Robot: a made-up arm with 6 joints.
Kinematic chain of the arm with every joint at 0, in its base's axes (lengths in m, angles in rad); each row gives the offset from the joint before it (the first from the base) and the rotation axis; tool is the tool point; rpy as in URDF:
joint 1: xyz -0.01 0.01 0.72 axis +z
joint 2: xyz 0.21 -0.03 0 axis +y
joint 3: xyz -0.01 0 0.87 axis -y
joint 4: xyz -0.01 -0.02 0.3 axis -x
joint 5: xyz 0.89 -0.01 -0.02 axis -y
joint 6: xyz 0.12 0 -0.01 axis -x
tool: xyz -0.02 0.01 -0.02 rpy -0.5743 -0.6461 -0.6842
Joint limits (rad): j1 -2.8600..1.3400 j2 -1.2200..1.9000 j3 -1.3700..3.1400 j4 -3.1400..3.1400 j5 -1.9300..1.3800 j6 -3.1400..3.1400
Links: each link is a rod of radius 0.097 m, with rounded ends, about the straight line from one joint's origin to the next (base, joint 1, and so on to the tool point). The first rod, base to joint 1, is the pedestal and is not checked.
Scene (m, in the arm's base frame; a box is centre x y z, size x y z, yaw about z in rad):
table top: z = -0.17
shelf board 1: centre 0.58 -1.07 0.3 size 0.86 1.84 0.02 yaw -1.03
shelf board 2: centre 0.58 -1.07 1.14 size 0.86 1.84 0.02 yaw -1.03
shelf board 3: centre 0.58 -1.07 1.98 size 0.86 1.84 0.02 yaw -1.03
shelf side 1: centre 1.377 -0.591 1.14 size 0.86 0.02 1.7 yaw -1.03
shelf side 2: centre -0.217 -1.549 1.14 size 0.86 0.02 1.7 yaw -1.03
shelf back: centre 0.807 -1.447 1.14 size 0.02 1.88 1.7 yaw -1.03
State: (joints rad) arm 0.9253 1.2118 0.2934 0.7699 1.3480 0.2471
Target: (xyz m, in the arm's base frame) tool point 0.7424 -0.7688 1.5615
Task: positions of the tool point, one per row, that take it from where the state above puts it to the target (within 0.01 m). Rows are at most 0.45 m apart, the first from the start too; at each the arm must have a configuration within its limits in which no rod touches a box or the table.
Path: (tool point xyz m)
1: 1.3214 1.2376 0.8015
2: 1.4197 0.9203 1.0643
3: 1.4065 0.5906 1.2847
4: 1.2922 0.2890 1.4537
5: 1.1017 0.0468 1.5653
6: 0.8684 -0.1179 1.6183
7: 0.6285 -0.2032 1.6149
8: 0.4134 -0.2209 1.5615
9: 0.5385 -0.3663 1.6090
10: 0.6537 -0.5515 1.6109
11: 0.7424 -0.7688 1.5616

